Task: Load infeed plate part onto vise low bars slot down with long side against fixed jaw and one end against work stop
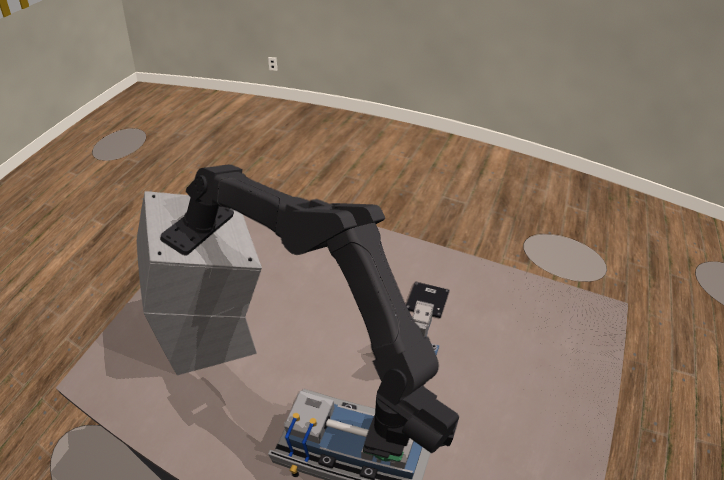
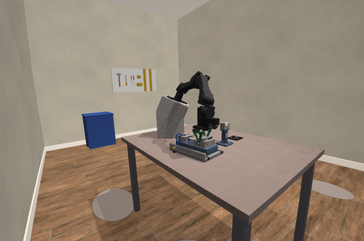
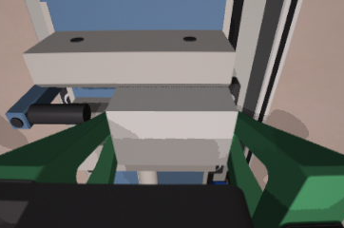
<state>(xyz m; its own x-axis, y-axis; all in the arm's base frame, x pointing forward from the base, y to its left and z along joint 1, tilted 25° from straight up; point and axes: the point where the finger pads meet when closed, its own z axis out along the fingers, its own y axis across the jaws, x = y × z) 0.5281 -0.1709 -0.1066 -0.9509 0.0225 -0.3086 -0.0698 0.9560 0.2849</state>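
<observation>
Now: hand right at the part. Round my hand: work stop rod 70 mm to the left, 10 mm below; air cylinder 160 mm behind, 10 mm to the left, 20 mm below; piston rod 90 mm behind, 10 mm to the left, 20 mm below.
</observation>
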